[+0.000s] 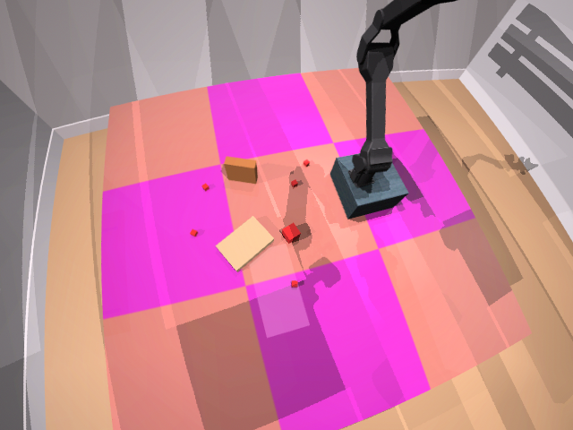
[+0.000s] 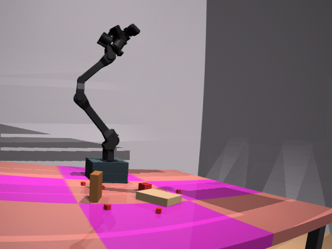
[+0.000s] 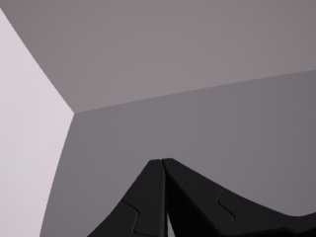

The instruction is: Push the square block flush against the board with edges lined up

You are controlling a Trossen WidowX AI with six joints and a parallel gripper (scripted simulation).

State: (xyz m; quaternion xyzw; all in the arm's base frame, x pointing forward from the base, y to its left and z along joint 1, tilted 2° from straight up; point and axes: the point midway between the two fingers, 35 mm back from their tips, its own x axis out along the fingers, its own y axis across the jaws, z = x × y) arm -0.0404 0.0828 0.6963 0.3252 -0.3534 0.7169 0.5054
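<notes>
My gripper tip is 380 mm short of the square brown block, 240 mm to the left of it and 780 mm above it. Round my gripper tip: tan board (440 mm ahead, 10 mm to the right, 820 mm below); then red cube (300 mm ahead, 10 mm to the left, 810 mm below).
</notes>
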